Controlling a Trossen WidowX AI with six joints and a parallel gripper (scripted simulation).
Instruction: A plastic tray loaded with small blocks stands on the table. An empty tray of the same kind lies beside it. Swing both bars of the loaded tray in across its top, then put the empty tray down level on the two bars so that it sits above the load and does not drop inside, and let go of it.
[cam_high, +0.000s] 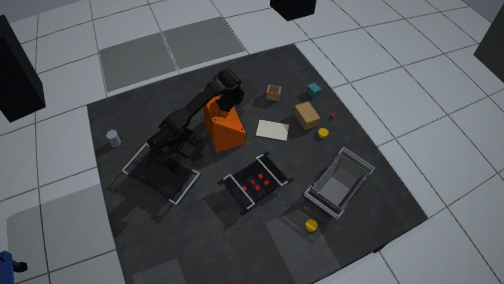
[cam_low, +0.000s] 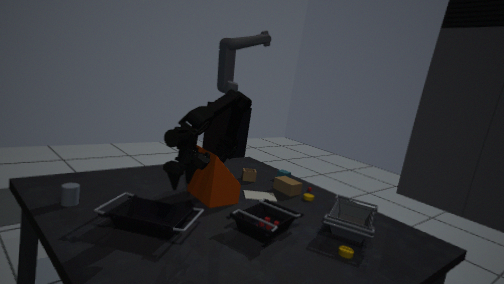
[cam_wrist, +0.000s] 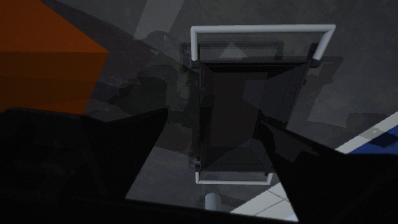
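Right now the black tray is 10 cm below my gripper tip, 9 cm to the right of it and 3 cm behind it. The rest, counted from my gripper tip: pale block 49 cm to the left, 14 cm below, 2 cm behind; grey cylinder 33 cm behind, 23 cm to the right, 10 cm below; tan box 68 cm to the left, 11 cm below.
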